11 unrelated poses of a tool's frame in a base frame.
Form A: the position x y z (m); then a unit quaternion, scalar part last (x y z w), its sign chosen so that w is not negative.
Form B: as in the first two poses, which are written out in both.
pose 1, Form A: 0.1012 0.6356 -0.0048 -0.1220 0.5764 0.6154 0.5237
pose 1, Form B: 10.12 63.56 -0.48 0.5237 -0.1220 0.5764 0.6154
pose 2, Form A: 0.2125 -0.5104 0.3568 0.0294 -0.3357 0.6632 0.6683
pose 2, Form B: 21.25 -51.04 35.68 0.6683 0.0294 -0.3357 0.6632
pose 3, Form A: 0.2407 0.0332 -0.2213 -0.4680 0.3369 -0.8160 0.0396
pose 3, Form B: 24.07 3.32 -22.13 0.0396 -0.4680 0.3369 -0.8160
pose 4, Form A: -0.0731 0.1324 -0.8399 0.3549 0.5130 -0.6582 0.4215
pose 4, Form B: -7.31 13.24 -83.99 0.4215 0.3549 0.5130 -0.6582
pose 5, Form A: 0.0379 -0.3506 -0.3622 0.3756 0.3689 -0.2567 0.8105
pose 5, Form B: 3.79 -35.06 -36.22 0.8105 0.3756 0.3689 -0.2567
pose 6, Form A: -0.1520 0.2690 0.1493 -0.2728 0.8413 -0.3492 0.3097
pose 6, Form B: -15.20 26.90 14.93 0.3097 -0.2728 0.8413 -0.3492
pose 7, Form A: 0.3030 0.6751 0.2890 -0.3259 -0.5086 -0.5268 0.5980
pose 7, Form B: 30.30 67.51 28.90 0.5980 -0.3259 -0.5086 -0.5268
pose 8, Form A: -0.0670 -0.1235 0.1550 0.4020 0.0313 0.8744 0.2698
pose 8, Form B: -6.70 -12.35 15.50 0.2698 0.4020 0.0313 0.8744
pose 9, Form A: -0.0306 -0.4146 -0.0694 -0.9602 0.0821 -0.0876 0.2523
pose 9, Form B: -3.06 -41.46 -6.94 0.2523 -0.9602 0.0821 -0.0876
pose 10, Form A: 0.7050 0.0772 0.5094 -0.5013 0.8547 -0.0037 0.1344
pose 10, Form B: 70.50 7.72 50.94 0.1344 -0.5013 0.8547 -0.0037
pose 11, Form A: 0.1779 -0.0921 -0.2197 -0.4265 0.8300 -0.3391 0.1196
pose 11, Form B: 17.79 -9.21 -21.97 0.1196 -0.4265 0.8300 -0.3391
